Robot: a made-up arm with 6 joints. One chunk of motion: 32 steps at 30 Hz.
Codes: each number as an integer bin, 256 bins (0 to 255) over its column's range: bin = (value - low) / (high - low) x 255, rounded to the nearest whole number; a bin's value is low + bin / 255 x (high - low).
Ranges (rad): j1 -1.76..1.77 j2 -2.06..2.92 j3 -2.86..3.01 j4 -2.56..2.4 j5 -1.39..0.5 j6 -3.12..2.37
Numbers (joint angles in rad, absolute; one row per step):
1: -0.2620 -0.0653 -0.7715 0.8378 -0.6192 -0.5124
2: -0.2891 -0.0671 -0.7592 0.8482 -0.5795 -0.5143
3: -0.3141 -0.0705 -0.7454 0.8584 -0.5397 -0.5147
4: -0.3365 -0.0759 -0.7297 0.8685 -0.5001 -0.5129
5: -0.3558 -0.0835 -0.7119 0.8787 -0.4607 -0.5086
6: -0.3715 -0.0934 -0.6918 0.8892 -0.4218 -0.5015
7: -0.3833 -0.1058 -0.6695 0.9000 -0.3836 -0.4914
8: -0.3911 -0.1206 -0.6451 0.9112 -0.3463 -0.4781
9: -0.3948 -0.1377 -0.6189 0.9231 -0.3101 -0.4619
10: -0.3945 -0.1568 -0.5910 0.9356 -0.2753 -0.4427
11: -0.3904 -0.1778 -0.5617 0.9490 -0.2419 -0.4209
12: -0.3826 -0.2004 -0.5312 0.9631 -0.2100 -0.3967
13: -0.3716 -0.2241 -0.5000 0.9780 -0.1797 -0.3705
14: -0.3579 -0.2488 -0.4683 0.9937 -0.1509 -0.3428
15: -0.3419 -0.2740 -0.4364 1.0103 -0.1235 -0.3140
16: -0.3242 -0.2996 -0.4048 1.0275 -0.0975 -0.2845
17: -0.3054 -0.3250 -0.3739 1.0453 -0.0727 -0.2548
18: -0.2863 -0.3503 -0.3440 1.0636 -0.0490 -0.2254
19: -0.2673 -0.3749 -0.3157 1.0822 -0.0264 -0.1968
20: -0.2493 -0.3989 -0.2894 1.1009 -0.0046 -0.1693
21: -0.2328 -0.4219 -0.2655 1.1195 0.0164 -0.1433
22: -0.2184 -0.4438 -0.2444 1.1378 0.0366 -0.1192
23: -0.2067 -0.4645 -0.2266 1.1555 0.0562 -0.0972
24: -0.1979 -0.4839 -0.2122 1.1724 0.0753 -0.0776
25: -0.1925 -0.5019 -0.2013 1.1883 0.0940 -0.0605
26: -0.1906 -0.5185 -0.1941 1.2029 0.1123 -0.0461
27: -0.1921 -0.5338 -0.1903 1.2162 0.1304 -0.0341
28: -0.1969 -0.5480 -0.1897 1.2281 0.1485 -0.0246
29: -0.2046 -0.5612 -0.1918 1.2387 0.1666 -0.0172
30: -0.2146 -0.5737 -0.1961 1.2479 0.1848 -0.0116
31: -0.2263 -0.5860 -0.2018 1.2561 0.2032 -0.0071
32: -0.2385 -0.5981 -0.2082 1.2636 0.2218 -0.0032
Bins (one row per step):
1: 108 102 91 175 104 121
2: 106 102 91 175 109 121
3: 104 102 92 176 115 121
4: 103 102 93 176 120 121
5: 101 101 93 177 125 121
6: 100 101 94 177 131 122
7: 99 100 95 178 136 122
8: 99 99 96 178 141 123
9: 99 98 97 179 146 123
10: 99 97 99 180 150 124
11: 99 96 100 180 155 125
12: 100 95 101 181 159 126
13: 100 94 103 182 163 128
14: 101 93 104 183 167 129
15: 102 91 105 184 171 130
16: 104 90 107 184 174 132
17: 105 89 108 185 178 133
18: 106 88 109 186 181 134
19: 108 86 111 187 184 136
20: 109 85 112 188 187 137
21: 110 84 113 189 190 138
22: 111 83 114 190 192 139
23: 112 82 114 191 195 140
24: 113 81 115 192 198 141
25: 113 80 115 193 200 142
26: 113 79 116 193 203 143
27: 113 78 116 194 205 143
28: 113 77 116 195 208 144
29: 112 77 116 195 210 144
30: 112 76 116 196 212 144
31: 111 75 115 196 215 145
32: 110 75 115 197 217 145

